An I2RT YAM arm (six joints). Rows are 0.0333 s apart.
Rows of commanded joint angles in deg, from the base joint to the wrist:
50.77 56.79 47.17 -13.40 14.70 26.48
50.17 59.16 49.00 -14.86 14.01 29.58
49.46 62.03 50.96 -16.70 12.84 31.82
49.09 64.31 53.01 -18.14 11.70 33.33
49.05 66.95 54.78 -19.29 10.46 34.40
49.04 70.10 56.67 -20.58 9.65 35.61
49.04 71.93 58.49 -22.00 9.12 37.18
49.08 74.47 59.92 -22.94 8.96 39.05
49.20 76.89 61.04 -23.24 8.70 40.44
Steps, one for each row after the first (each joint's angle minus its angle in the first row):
-0.60 2.37 1.83 -1.46 -0.69 3.10
-1.31 5.24 3.79 -3.30 -1.86 5.34
-1.68 7.52 5.84 -4.74 -3.00 6.85
-1.72 10.16 7.61 -5.89 -4.24 7.92
-1.73 13.31 9.50 -7.18 -5.05 9.13
-1.73 15.14 11.32 -8.60 -5.58 10.70
-1.69 17.68 12.75 -9.54 -5.74 12.57
-1.57 20.10 13.87 -9.84 -6.00 13.96

